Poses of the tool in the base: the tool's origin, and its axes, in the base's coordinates. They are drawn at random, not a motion.
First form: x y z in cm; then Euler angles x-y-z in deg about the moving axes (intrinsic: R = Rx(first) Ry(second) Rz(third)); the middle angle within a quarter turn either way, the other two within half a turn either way.
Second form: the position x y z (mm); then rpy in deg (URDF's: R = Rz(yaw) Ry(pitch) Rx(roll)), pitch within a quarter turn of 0, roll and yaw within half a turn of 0. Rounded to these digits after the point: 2 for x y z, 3 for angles.
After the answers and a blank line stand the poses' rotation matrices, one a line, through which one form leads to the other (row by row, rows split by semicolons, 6 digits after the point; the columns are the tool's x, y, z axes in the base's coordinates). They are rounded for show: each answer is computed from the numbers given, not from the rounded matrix.
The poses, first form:
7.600 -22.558 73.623 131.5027 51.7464 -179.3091
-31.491 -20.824 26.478 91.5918 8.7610 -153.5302
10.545 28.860 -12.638 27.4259 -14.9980 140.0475
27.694 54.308 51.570 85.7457 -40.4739 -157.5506
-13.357 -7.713 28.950 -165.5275 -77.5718 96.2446
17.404 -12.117 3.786 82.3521 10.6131 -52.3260
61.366 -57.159 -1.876 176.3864 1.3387 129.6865
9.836 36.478 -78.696 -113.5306 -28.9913 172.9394
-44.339 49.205 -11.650 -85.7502 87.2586 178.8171
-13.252 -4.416 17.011 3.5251 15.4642 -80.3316
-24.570 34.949 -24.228 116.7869 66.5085 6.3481
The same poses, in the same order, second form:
76.00 -225.58 736.23 -118.920 31.962 -136.864
-314.91 -208.24 264.78 -91.761 26.701 -172.027
105.45 288.60 -126.38 -30.279 -6.874 138.230
276.94 543.08 515.70 -86.425 25.171 140.970
-133.57 -77.13 289.50 102.159 8.371 -91.356
174.04 -121.17 37.86 77.423 53.077 0.594
613.66 -571.59 -18.76 -176.662 -1.926 -129.700
98.36 364.78 -786.96 110.507 -4.550 -150.552
-443.39 492.05 -116.50 89.797 -3.062 92.745
-132.52 -44.16 170.11 -14.681 6.045 -80.632
-245.70 349.49 -242.28 102.050 -30.630 62.587

-0.619098 0.007466 0.785278; -0.580081 0.669699 -0.463692; -0.529362 -0.742595 -0.410279
-0.884725 0.440525 0.152313; -0.123912 0.092730 -0.987951; -0.449342 -0.892938 -0.027454
-0.740464 -0.620277 -0.258785; 0.661353 -0.603877 -0.444911; 0.119693 -0.500588 0.857371
-0.703054 0.290487 -0.649102; 0.569930 -0.315749 -0.758606; -0.425319 -0.903283 0.056431
-0.023410 -0.213939 -0.976566; -0.989070 -0.137289 0.053786; -0.145579 0.967151 -0.208387
0.600713 0.777961 0.184176; 0.006224 0.225816 -0.974150; -0.799441 0.586331 0.130808
-0.638412 -0.769340 0.023363; -0.768960 0.636184 -0.063010; 0.033613 -0.058191 -0.997739
-0.868060 -0.107516 -0.484677; -0.490079 0.341589 0.801960; 0.079336 0.933679 -0.349211
-0.047818 -0.000987 0.998856; 0.997427 -0.053526 0.047697; 0.053417 0.998566 0.003544
0.161866 0.950108 0.266636; -0.981178 0.183789 -0.059260; -0.105308 -0.252025 0.961974
0.396169 -0.044074 0.917119; 0.763852 -0.538433 -0.355837; 0.509490 0.841515 -0.179644

